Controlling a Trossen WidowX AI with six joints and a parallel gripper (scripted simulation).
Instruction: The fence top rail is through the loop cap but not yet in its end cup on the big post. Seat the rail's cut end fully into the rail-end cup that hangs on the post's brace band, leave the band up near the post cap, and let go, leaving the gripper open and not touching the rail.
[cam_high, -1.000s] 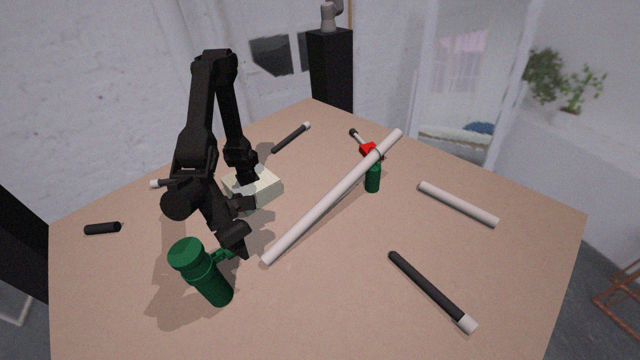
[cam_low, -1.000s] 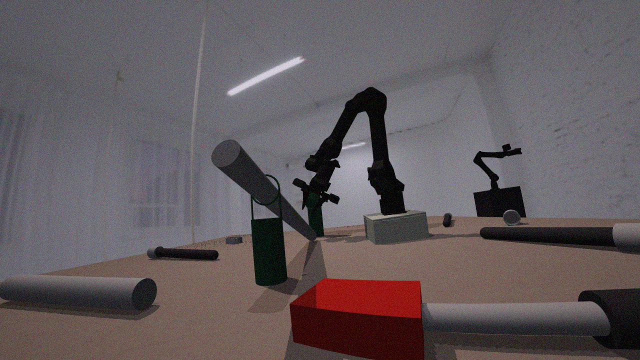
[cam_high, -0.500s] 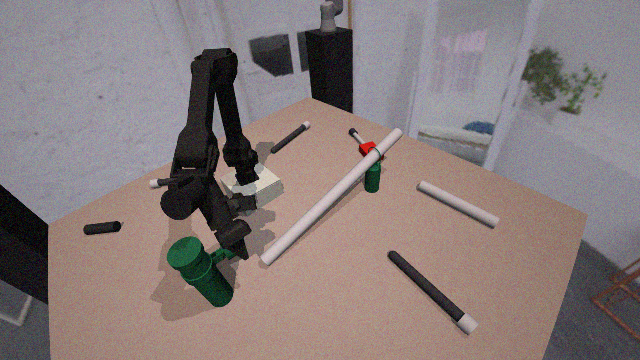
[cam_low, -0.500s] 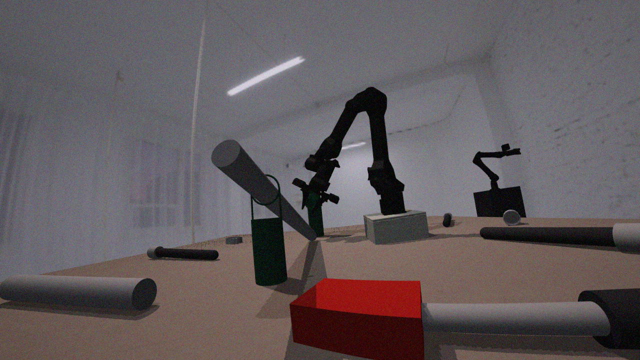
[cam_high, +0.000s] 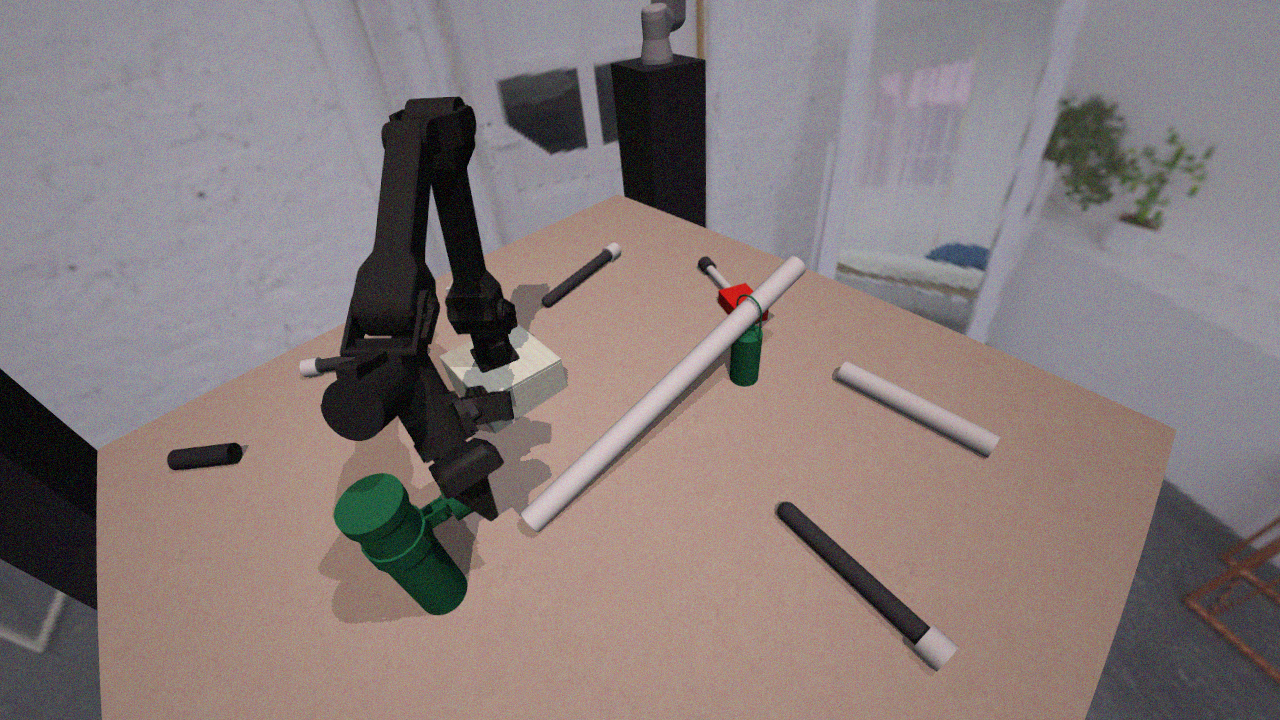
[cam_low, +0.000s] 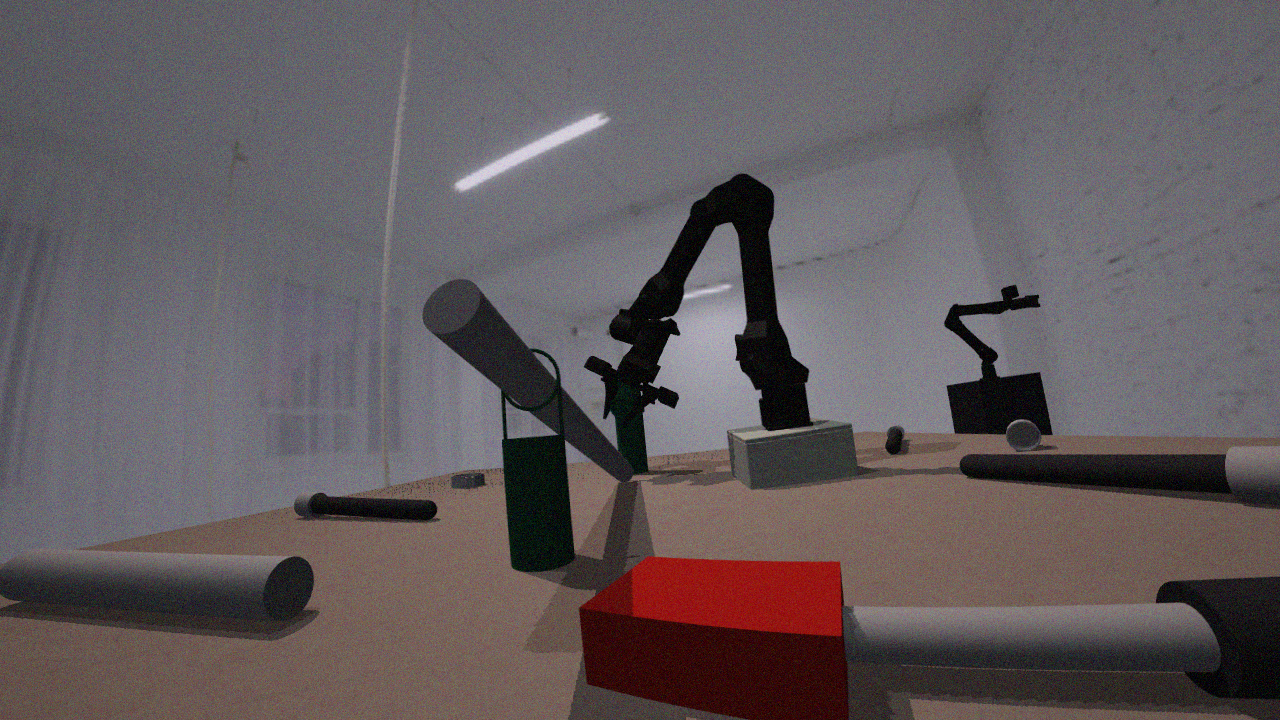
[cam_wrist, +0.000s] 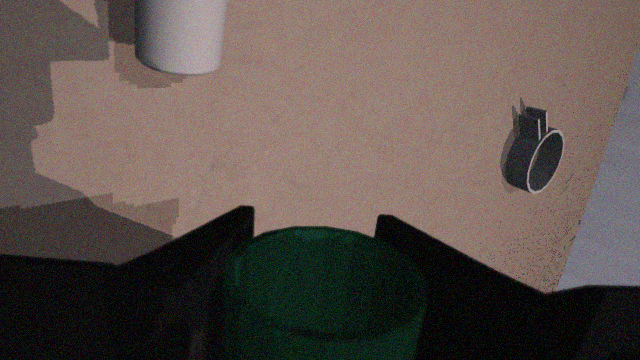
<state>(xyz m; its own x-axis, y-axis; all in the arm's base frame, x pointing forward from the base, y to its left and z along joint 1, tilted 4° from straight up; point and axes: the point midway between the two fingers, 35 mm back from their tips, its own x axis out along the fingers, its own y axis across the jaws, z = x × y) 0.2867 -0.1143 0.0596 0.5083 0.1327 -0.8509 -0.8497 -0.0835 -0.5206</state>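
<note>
Right now my gripper tip is 3 cm to the left of the green rail-end cup, 3 cm below it and 1 cm past it. Also, from my gripper tip: short black cylinder: 44 cm behind, 39 cm to the right, 9 cm below; then small green post: 45 cm to the left, 8 cm behind.
</note>
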